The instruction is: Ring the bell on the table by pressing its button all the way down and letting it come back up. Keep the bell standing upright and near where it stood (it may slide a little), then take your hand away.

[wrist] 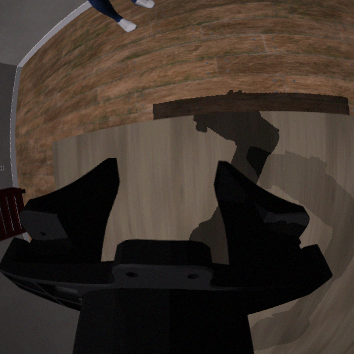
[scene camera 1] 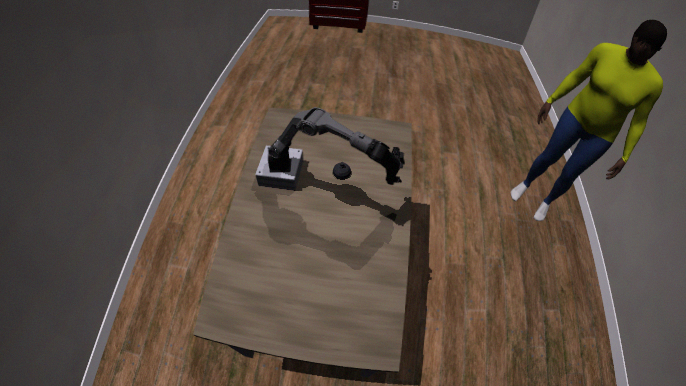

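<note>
The dark round bell (scene camera 1: 342,171) stands upright on the table (scene camera 1: 310,300) (wrist: 75,155), between the robot's base and my gripper, with a small knob on its top. My gripper (scene camera 1: 399,167) (wrist: 166,170) is open, with its two black fingers wide apart and nothing between them. It is above the table near its right edge in the scene view, to the right of the bell and apart from it. The bell does not show in the wrist view.
The robot's white base (scene camera 1: 279,172) stands on the table left of the bell. My arm arches from it over the table's back part. A person in a yellow top (scene camera 1: 610,95) stands on the floor at the right. A red cabinet (scene camera 1: 338,15) (wrist: 10,212) stands at the back wall.
</note>
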